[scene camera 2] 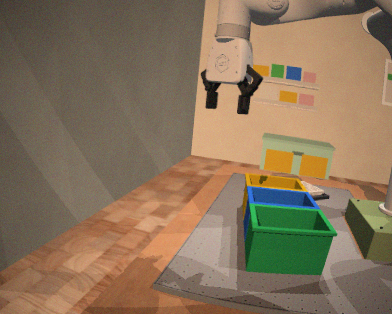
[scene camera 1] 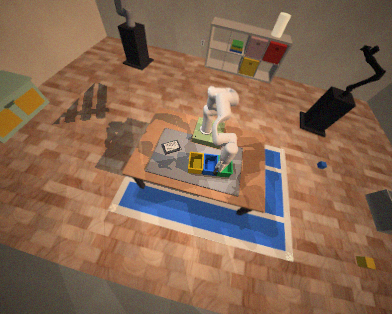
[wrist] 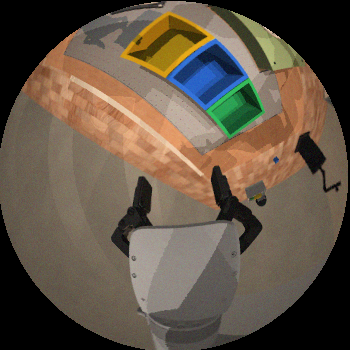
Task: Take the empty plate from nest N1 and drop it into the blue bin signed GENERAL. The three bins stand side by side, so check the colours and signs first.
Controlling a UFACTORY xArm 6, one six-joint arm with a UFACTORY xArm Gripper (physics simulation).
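Seen in the pictures: gripper, fingertip midpoint: (scene camera 2: 226, 111) (scene camera 1: 218, 170) (wrist: 178, 176); arm's base, origin of the base link: (scene camera 1: 205, 129).
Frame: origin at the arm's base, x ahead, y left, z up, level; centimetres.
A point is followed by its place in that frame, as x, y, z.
The pale plate (scene camera 1: 171, 146) {31.1, -24.2, -4.6} (scene camera 2: 311, 189) {28.6, -21.7, -3.8} lies in a dark nest at the left part of the grey mat in scene camera 1; no nest label is readable. The blue bin (scene camera 1: 210, 162) {31.0, 16.6, -5.8} (scene camera 2: 281, 198) {36.8, 11.5, 1.5} (wrist: 206, 77) {35.3, 18.8, -5.7} stands between the yellow bin (scene camera 1: 195, 163) {38.0, 3.9, -5.8} (scene camera 2: 275, 182) {40.6, -1.0, 2.0} (wrist: 175, 47) {37.7, 5.1, -5.8} and the green bin (scene camera 1: 227, 171) {33.3, 34.4, -5.8} (scene camera 2: 287, 253) {31.4, 35.1, -1.4} (wrist: 234, 108) {30.0, 33.4, -5.7}. No signs are readable on them. My gripper (scene camera 1: 218, 169) {50.7, 23.6, 22.4} (scene camera 2: 227, 110) {50.7, 23.6, 22.4} (wrist: 178, 176) {50.7, 23.6, 22.4} is open and empty, high above the table and apart from the bins. The plate does not show in the wrist view.
The grey mat (scene camera 1: 161, 162) {50.0, -25.1, -6.1} (scene camera 2: 200, 260) {47.9, 37.7, -6.3} (wrist: 170, 105) {50.9, 22.0, -6.3} lies on the wooden table (scene camera 1: 135, 162) {59.1, -46.8, -7.6}. The green base block (scene camera 1: 201, 139) {13.2, 0.0, -0.6} (scene camera 2: 367, 227) {12.1, 14.5, -0.9} (wrist: 287, 52) carries the arm behind the bins. A shelf unit (scene camera 1: 249, 28) and two dark pedestals (scene camera 1: 135, 45) (scene camera 1: 327, 110) stand away from the table.
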